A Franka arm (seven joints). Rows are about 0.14 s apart.
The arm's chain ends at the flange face. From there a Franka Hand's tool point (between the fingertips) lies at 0.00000 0.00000 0.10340 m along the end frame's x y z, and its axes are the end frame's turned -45 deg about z.
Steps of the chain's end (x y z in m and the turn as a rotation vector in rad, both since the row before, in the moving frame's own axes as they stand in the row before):
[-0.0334, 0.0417, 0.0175, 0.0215, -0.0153, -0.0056]
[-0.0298, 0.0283, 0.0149, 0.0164, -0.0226, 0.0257]
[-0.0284, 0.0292, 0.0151, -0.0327, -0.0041, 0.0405]
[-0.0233, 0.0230, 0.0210, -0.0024, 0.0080, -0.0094]
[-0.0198, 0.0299, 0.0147, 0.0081, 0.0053, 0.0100]
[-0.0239, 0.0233, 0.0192, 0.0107, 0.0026, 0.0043]
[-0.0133, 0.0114, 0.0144, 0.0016, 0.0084, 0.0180]
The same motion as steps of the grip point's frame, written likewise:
[-0.0527, 0.0032, 0.0175, 0.0260, 0.0044, -0.0056]
[-0.0415, -0.0039, 0.0149, 0.0276, -0.0044, 0.0257]
[-0.0435, 0.0026, 0.0150, -0.0202, -0.0260, 0.0405]
[-0.0323, 0.0005, 0.0210, -0.0074, 0.0040, -0.0094]
[-0.0342, 0.0069, 0.0147, 0.0020, 0.0095, 0.0100]
[-0.0324, -0.0010, 0.0192, 0.0057, 0.0094, 0.0043]
[-0.0167, -0.0008, 0.0144, -0.0048, 0.0071, 0.0180]

